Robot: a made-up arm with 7 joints.
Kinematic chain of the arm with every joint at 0, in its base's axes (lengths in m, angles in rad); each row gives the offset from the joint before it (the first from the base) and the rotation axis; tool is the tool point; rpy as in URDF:
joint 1: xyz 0 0 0.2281 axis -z
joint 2: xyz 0 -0.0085 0.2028 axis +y
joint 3: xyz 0 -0.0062 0.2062 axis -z
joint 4: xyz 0 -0.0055 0.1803 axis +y
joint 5: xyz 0 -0.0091 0.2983 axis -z
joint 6: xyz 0 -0.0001 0.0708 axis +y
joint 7: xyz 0 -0.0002 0.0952 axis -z
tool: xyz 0 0 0 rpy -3.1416 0 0
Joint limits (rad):
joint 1: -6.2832..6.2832
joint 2: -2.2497..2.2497
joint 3: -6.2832..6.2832
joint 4: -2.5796..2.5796
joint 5: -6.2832..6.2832
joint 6: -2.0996..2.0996
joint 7: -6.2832..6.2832
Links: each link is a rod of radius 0.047 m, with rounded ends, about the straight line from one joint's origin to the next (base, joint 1, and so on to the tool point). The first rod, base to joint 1, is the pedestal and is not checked.
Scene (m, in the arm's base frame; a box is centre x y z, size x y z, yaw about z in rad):
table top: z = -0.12
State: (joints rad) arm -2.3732 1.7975 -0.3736 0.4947 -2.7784 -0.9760 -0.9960
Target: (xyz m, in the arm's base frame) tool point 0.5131 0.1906 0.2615
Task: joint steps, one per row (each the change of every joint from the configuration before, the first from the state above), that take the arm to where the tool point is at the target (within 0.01 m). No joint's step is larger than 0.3 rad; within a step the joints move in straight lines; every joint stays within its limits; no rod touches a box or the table.
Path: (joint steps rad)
1: 0.2717 -0.0903 0.2247 0.1777 0.0249 -0.0477 0.0000
2: 0.2716 -0.0904 0.2248 0.1777 0.0249 -0.0477 0.0000
3: 0.2717 -0.0903 0.2247 0.1777 0.0249 -0.0478 0.0000
4: 0.2716 -0.0904 0.2248 0.1777 0.0249 -0.0477 0.0000
5: 0.2717 -0.0903 0.2247 0.1777 0.0249 -0.0477 0.0000

